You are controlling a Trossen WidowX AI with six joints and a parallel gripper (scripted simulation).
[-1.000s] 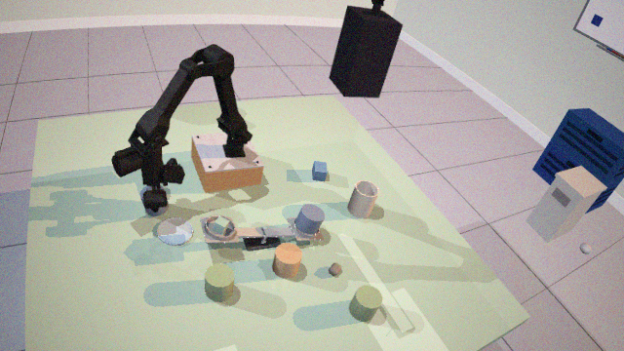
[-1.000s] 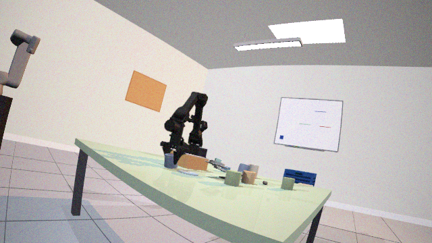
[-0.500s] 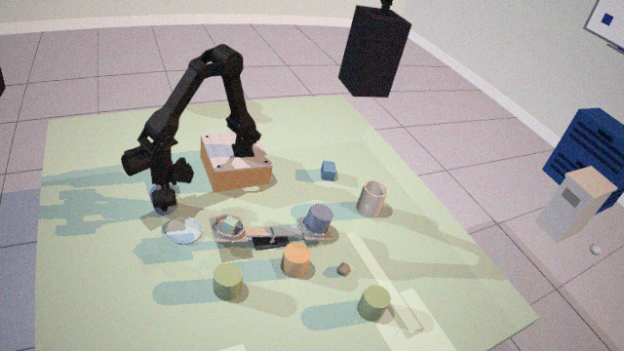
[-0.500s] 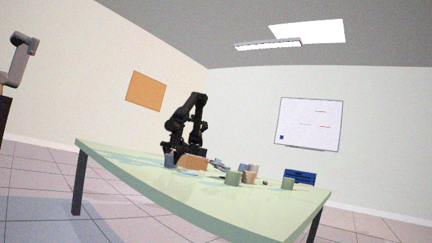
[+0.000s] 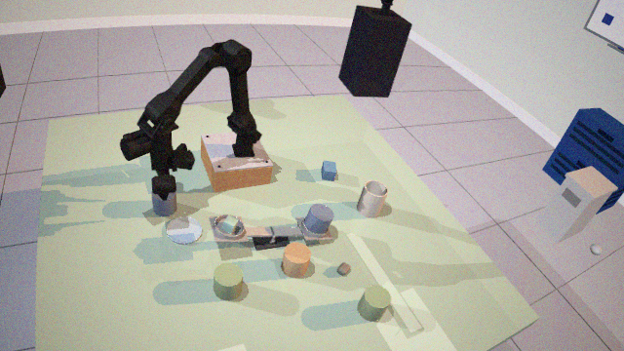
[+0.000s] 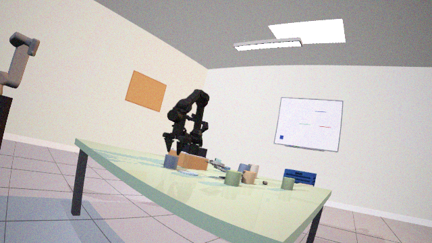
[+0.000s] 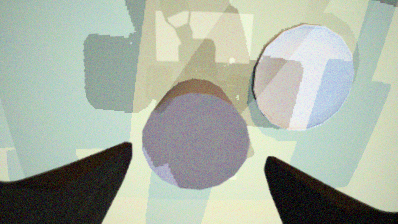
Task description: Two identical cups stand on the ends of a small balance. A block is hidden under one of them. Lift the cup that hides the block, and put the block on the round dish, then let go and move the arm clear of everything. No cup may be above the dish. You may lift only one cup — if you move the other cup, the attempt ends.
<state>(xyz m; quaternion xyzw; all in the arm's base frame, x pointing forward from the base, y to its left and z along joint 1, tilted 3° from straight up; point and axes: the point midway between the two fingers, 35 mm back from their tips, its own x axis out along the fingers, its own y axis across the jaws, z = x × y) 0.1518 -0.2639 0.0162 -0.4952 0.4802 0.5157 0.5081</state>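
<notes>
The round dish lies 9 cm ahead of my gripper tip, 5 cm to the left of it and 7 cm below it. Round my gripper tip: blue-grey cup 16 cm ahead, 44 cm to the left, 2 cm below; then small brown piece 30 cm ahead, 46 cm to the left, 7 cm below; then orange cylinder 27 cm ahead, 31 cm to the left, 4 cm below.
</notes>
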